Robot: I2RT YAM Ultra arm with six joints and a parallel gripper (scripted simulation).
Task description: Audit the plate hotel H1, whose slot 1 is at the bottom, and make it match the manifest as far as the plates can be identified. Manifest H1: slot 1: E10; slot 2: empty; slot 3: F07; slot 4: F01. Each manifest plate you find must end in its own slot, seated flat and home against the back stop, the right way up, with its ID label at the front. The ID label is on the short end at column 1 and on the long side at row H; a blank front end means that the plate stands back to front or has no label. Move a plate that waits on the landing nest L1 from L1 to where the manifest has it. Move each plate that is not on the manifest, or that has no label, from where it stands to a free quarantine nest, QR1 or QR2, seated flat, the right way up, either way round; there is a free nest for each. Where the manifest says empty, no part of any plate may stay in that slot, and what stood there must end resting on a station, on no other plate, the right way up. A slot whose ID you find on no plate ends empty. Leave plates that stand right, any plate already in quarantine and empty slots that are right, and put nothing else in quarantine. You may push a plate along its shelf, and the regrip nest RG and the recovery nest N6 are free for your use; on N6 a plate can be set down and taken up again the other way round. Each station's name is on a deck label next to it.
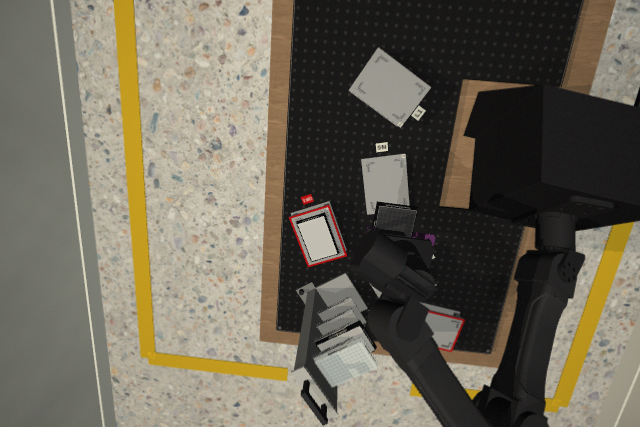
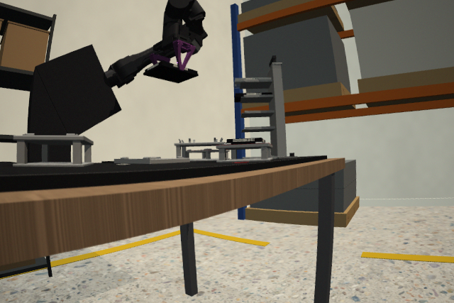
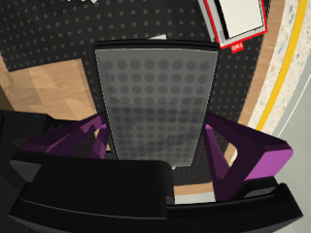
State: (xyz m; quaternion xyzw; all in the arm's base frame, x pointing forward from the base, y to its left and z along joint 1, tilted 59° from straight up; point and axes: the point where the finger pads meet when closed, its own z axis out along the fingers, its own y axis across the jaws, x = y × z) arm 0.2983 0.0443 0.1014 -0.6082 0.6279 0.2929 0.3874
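The regrip nest RG is 210 mm to the left of my hand, 190 mm below it and 100 mm behind it. From my hand the other things lie so: recovery nest N6: 240 mm below, 50 mm to the right, 10 mm behind; then white well plate: 330 mm to the left, 40 mm ahead, 20 mm above; then quarantine nest QR1: 210 mm below, 150 mm ahead, 130 mm to the left.
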